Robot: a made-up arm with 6 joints. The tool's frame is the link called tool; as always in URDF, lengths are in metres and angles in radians. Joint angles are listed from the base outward. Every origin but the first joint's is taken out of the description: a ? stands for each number. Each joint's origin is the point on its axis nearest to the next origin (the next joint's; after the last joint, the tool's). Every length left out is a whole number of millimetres.
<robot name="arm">
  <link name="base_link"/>
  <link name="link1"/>
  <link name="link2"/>
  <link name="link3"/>
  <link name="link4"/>
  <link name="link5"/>
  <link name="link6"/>
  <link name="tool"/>
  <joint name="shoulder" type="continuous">
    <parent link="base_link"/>
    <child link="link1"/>
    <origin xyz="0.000 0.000 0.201"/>
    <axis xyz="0 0 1"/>
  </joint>
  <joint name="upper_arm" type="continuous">
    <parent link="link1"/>
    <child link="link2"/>
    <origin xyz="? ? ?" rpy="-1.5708 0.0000 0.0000"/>
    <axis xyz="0 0 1"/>
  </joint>
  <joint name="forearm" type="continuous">
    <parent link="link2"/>
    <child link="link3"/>
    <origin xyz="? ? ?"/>
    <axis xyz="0 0 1"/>
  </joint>
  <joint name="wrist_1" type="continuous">
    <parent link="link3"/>
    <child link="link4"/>
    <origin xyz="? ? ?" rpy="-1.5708 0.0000 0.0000"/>
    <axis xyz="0 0 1"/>
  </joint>
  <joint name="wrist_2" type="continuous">
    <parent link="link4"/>
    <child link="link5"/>
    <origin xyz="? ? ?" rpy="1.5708 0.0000 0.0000"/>
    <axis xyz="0 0 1"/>
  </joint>
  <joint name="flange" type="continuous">
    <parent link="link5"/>
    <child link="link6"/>
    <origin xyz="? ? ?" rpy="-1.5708 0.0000 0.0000"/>
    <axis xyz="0 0 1"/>
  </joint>
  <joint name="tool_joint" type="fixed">
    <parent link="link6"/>
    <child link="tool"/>
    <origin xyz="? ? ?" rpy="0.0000 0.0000 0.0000"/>
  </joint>
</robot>
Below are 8 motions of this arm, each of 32 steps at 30 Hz.
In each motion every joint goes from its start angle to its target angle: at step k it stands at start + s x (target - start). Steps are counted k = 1, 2, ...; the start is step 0. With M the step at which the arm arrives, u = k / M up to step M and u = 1 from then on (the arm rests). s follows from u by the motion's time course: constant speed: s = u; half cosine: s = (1 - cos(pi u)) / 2; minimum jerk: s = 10 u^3 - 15 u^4 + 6 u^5.
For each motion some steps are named. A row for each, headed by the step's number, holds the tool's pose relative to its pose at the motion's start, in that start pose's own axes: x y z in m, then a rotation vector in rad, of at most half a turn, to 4 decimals.
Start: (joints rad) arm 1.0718 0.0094 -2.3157 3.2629 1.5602 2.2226
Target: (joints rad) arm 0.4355 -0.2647 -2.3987 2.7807 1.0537 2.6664
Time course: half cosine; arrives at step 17
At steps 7, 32:
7: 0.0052 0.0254 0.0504 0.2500 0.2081 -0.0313
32: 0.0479 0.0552 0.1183 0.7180 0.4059 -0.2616

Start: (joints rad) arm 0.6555 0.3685 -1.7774 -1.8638 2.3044 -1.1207
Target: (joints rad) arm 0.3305 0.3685 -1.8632 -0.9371 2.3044 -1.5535
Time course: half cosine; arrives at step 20
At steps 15, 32:
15: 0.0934 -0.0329 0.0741 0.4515 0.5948 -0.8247
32: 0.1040 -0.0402 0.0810 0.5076 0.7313 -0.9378

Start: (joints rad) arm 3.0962 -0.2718 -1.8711 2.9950 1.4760 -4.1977
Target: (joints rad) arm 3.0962 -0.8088 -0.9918 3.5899 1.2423 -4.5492
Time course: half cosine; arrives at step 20
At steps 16, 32:
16: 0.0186 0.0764 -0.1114 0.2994 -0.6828 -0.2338
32: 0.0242 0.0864 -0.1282 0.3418 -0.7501 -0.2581

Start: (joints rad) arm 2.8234 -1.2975 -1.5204 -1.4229 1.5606 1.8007
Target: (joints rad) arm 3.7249 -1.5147 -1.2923 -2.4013 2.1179 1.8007
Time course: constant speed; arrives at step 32
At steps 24, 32:
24: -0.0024 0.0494 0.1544 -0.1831 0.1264 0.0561
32: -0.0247 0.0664 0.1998 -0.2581 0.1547 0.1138

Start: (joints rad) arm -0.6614 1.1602 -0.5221 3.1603 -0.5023 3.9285
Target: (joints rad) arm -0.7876 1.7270 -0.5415 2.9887 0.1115 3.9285
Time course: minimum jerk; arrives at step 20
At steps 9, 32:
9: 0.0146 -0.0050 0.0525 0.0366 0.0024 -0.0438
32: 0.0115 -0.0074 0.1313 0.1343 -0.0302 -0.1126

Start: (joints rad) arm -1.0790 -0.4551 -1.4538 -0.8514 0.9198 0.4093
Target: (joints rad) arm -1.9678 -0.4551 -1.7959 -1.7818 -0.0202 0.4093
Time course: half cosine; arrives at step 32
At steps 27, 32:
27: 0.0260 0.1236 -0.0578 -0.8908 0.4840 -0.8295
32: 0.0225 0.1265 -0.0595 -0.9180 0.4646 -0.9154

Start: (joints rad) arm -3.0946 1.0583 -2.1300 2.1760 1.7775 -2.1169
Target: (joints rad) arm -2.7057 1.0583 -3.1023 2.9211 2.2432 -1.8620
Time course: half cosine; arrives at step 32
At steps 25, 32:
25: 0.1989 -0.1669 0.2214 0.9860 0.9663 -0.2707
32: 0.2205 -0.2006 0.2245 1.1280 1.0945 -0.2960

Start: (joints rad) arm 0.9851 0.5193 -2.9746 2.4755 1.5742 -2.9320
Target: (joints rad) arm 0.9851 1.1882 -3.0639 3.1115 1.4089 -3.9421
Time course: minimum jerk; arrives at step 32
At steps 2, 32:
2: -0.0003 -0.0003 -0.0006 -0.0017 -0.0011 -0.0015
32: -0.0101 -0.1773 -0.3088 -0.3784 -0.8747 -0.6833

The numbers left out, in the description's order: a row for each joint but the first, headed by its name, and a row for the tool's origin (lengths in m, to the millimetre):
upper_arm: 0.000 0.000 0.000
forearm: 0.048 -0.253 0.000
wrist_1: 0.055 0.241 0.000
wrist_2: 0.000 0.000 0.000
flange: 0.070 0.089 0.000
tool: 0.000 0.000 0.000

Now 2 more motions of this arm.
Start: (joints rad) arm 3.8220 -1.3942 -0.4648 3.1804 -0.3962 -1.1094
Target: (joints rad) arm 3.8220 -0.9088 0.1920 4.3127 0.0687 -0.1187
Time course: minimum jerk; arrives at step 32
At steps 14, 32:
14: -0.0002 0.0740 0.0384 -0.2183 0.1378 0.8178
32: 0.0334 0.1754 0.0361 0.0805 0.8662 1.9987

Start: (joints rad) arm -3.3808 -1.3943 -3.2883 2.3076 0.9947 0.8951
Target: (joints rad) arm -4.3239 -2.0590 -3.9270 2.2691 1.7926 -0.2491
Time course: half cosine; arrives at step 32
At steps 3, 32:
3: -0.0093 0.0089 0.0150 -0.0376 -0.0347 -0.0313
32: -0.5496 0.4251 0.0486 -0.0308 -2.4210 -0.8609

